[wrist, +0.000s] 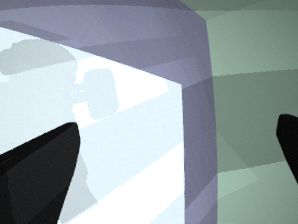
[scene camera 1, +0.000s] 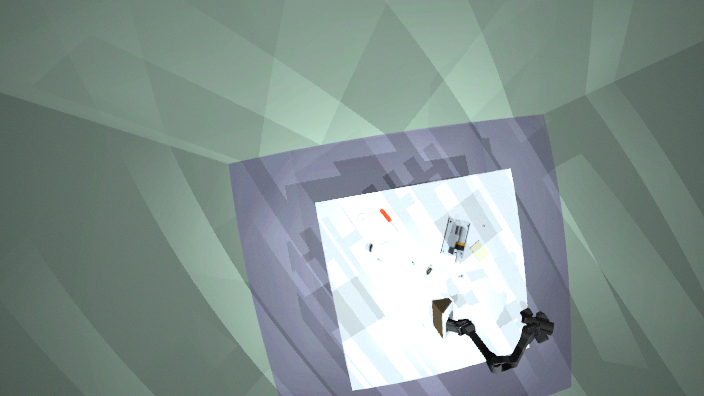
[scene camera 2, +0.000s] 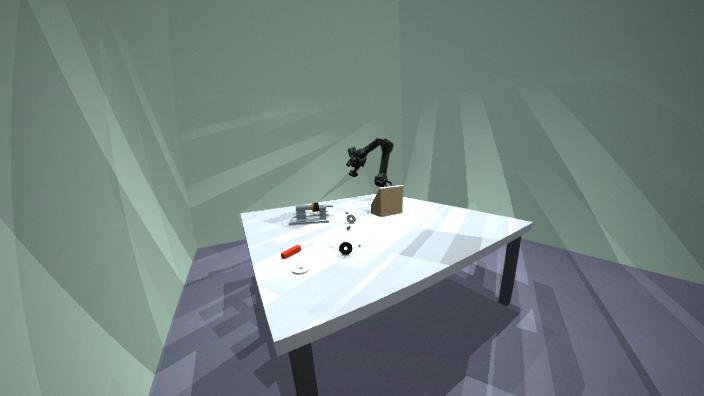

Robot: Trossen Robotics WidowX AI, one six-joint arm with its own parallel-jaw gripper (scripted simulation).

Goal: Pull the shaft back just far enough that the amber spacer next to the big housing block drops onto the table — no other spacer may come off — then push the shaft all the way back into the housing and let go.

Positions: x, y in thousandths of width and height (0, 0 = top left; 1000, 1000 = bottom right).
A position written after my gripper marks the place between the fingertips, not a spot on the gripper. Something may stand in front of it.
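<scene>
I am holding nothing with my gripper (wrist: 612, 574), which is open. There is also a grey shaft fixture (scene camera 1: 650, 585) in the scene.
</scene>
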